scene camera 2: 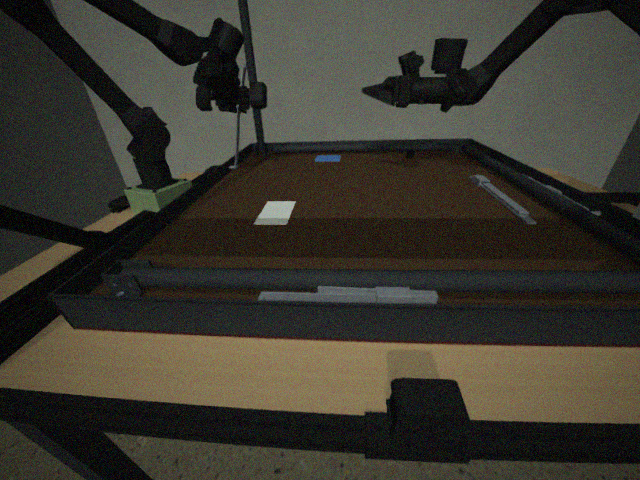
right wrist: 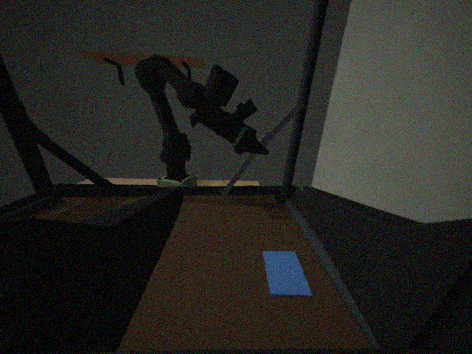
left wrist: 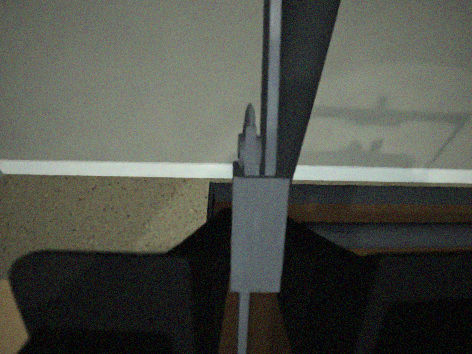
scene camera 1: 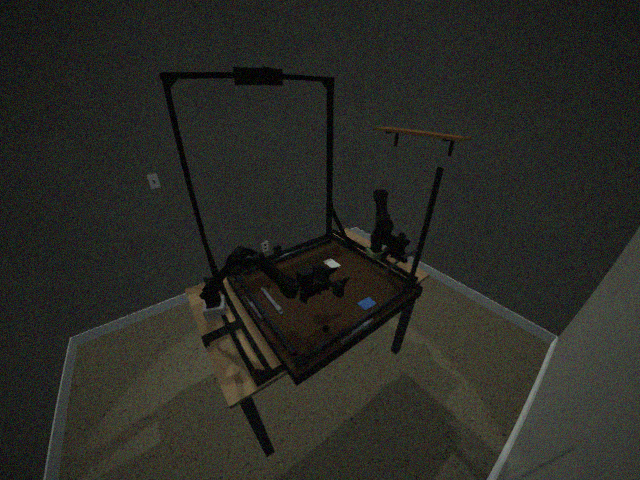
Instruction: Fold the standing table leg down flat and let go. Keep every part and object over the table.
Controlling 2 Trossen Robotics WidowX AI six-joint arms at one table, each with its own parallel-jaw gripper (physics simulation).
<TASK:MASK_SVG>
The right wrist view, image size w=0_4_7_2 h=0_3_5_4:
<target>my left gripper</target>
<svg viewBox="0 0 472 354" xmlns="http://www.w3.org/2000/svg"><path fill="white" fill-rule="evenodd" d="M222 113L213 131L218 136L220 135L230 141L235 152L240 155L244 152L268 155L269 151L256 139L257 131L243 122L258 110L251 99L245 104L241 102L237 105L237 110L233 114L225 111Z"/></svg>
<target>my right gripper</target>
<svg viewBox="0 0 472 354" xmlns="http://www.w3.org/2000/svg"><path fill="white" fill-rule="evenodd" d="M0 218L0 354L472 354L472 218L422 223L313 187L304 187L302 203L308 218L380 348L117 352L118 347L176 223L183 201L182 188L174 186L132 202L129 205L127 204L76 223L41 218Z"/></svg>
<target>blue card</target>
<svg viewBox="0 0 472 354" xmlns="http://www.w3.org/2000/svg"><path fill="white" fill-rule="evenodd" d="M263 251L270 296L312 298L312 292L295 252Z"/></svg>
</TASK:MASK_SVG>
